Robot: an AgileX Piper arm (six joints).
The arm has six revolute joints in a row. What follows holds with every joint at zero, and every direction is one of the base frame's. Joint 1 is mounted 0.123 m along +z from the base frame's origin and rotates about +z. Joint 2 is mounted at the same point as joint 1 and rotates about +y. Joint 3 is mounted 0.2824 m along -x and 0.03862 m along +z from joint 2 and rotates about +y. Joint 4 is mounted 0.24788 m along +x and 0.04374 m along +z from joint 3 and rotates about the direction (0.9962, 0, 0.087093). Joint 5 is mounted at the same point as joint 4 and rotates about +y. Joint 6 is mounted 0.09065 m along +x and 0.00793 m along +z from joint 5 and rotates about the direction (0.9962, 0, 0.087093). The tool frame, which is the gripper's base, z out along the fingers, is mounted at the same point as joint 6; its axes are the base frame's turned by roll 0, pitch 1.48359 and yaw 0 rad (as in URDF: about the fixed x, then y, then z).
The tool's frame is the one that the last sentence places.
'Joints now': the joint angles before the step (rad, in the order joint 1, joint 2, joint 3, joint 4, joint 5, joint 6). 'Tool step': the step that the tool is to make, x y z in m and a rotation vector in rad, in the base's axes. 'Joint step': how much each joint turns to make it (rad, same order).
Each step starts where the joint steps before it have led.
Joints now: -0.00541, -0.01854, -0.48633, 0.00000, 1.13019, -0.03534
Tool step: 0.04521, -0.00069, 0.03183, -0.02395, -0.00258, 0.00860
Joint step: 0.00010, 0.26215, -0.06864, -0.00614, -0.19627, -0.02127
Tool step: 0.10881, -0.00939, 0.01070, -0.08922, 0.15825, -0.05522
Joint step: -0.00015, 0.52717, -0.12347, -0.15365, -0.24175, 0.07783
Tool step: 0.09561, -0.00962, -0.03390, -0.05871, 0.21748, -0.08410
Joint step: 0.00007, 0.45307, -0.15162, -0.18777, -0.05837, 0.17952
